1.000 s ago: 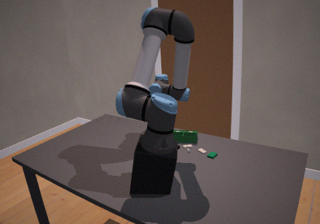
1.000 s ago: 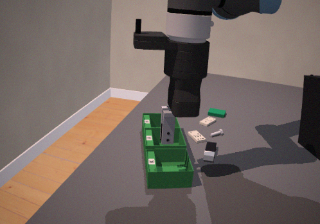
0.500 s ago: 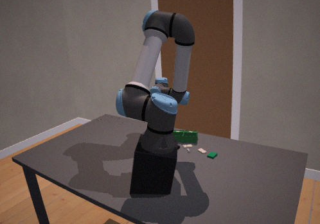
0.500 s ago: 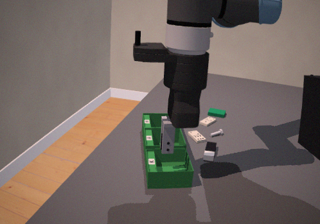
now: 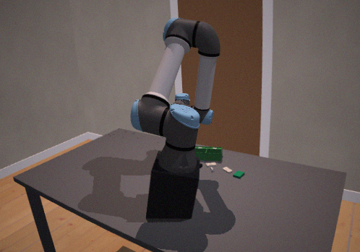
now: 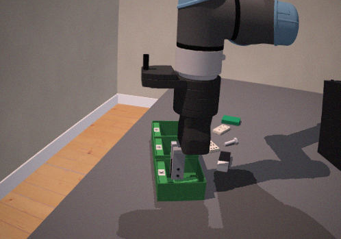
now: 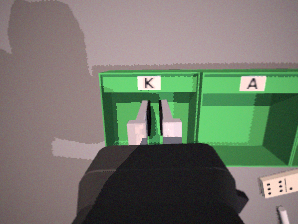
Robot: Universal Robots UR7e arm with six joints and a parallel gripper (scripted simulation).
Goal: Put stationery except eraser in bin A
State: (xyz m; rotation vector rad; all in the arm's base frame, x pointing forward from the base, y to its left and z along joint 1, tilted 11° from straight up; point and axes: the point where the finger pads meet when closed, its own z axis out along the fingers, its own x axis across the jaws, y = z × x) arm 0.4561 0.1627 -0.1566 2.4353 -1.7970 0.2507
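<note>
My hand is 11 cm past the green block, 34 cm to the left of it and 4 cm above it. The rest, counted from my hand: bolt: 11 cm behind, 20 cm to the right, 3 cm below; black-and-white block: 9 cm behind, 10 cm to the right, 3 cm below; joined green bins: 2 cm ahead, 8 cm to the right, 2 cm below.
</note>
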